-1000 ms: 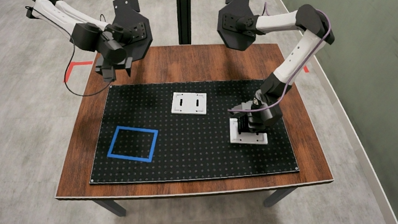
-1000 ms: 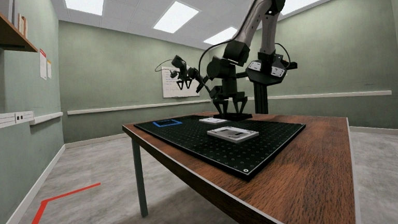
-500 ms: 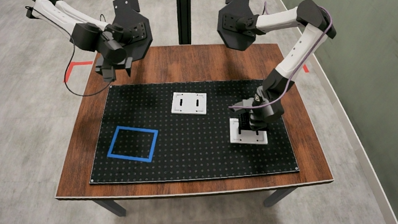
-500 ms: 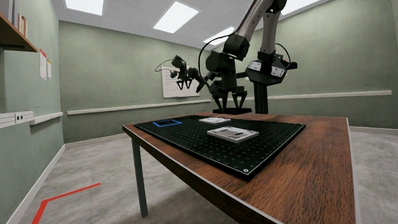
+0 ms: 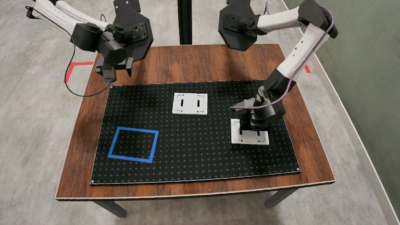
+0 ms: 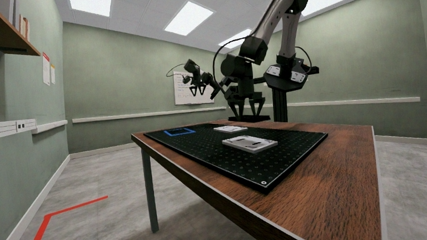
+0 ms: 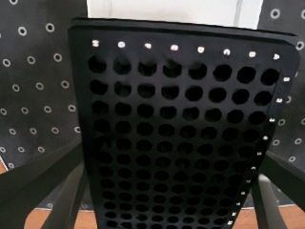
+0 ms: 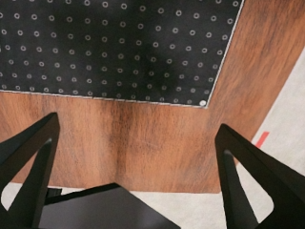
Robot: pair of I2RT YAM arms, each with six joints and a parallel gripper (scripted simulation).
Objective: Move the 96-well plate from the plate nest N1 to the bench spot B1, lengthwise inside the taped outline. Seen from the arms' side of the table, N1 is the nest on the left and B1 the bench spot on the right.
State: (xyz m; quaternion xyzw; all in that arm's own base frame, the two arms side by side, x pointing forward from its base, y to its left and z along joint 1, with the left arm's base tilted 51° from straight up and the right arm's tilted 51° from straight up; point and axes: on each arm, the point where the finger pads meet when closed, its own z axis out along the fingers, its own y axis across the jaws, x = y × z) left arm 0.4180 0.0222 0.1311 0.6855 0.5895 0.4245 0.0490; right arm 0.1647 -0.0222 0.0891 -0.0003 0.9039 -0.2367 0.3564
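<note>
Now: left hand right at the black 96-well plate.
</note>
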